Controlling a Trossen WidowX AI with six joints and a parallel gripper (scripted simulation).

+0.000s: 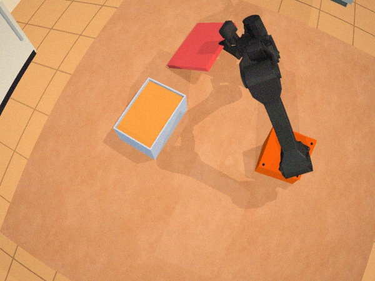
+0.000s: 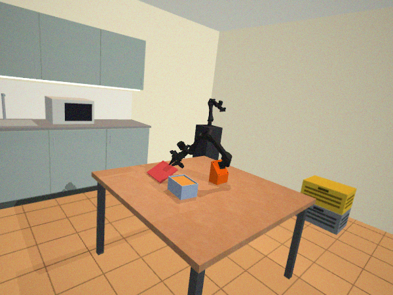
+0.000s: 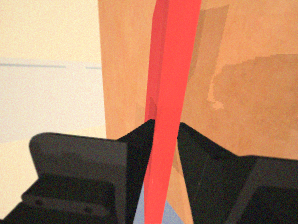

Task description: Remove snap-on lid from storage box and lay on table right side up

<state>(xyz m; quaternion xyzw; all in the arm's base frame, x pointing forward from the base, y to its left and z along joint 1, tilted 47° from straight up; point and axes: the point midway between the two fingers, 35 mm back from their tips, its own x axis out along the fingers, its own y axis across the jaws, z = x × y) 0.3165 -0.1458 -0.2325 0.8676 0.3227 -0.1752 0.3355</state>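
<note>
Now: gripper tip 70 mm short of the red lid, 10 mm to the left of it and 40 mm above it. The rest, counted from my gripper tip: storage box: 100 mm ahead, 320 mm to the left, 40 mm below.
</note>
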